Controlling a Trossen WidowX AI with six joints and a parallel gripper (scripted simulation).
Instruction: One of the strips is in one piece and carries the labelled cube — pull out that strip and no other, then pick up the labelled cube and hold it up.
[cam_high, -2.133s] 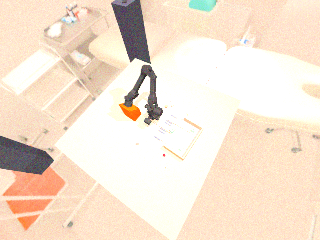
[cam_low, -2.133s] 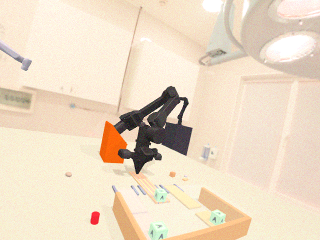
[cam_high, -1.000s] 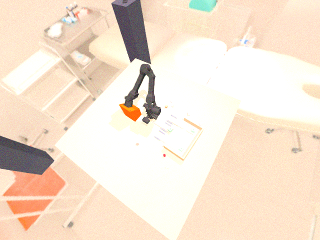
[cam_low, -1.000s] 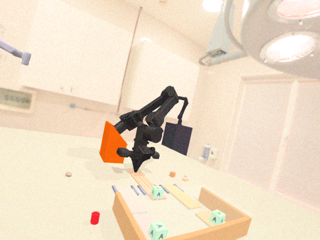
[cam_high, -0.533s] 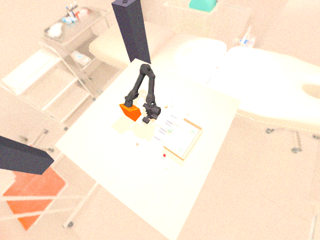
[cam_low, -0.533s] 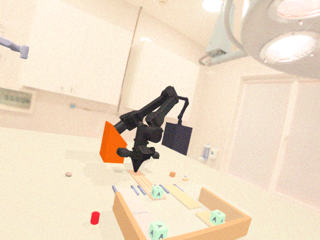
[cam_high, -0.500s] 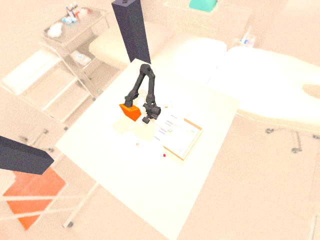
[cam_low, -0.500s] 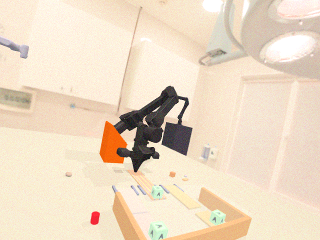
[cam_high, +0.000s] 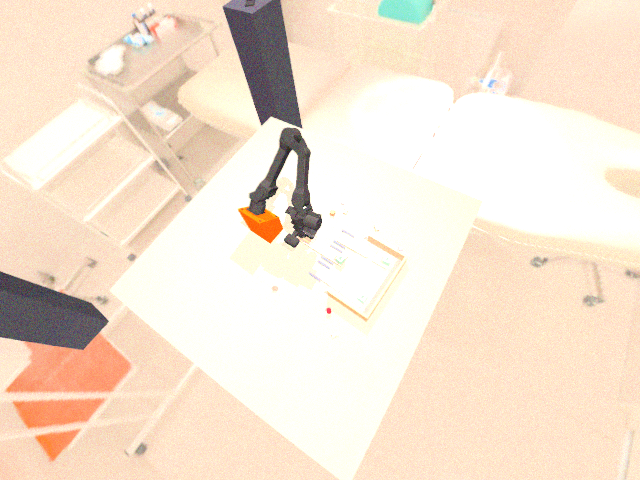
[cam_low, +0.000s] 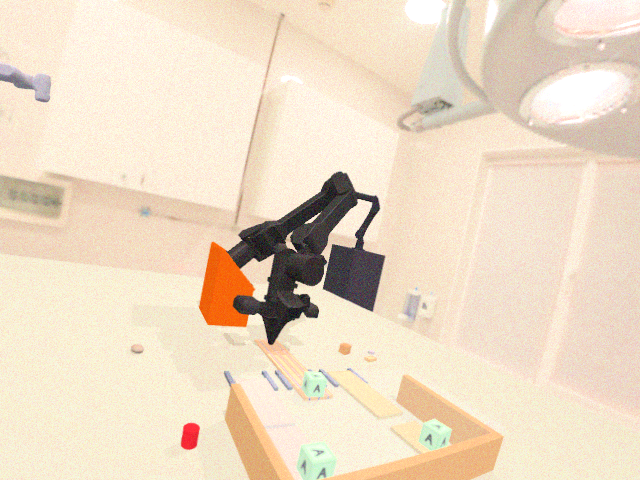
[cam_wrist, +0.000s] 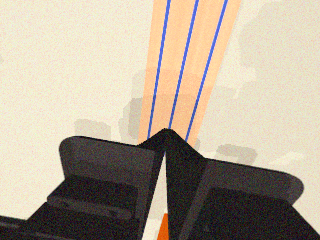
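The strip is 100 mm ahead of my gripper tip. Also, from my gripper tip: red cylinder 290 mm ahead, 220 mm to the right, 10 mm above; small orange cube 40 mm ahead, 180 mm to the left, 10 mm above.
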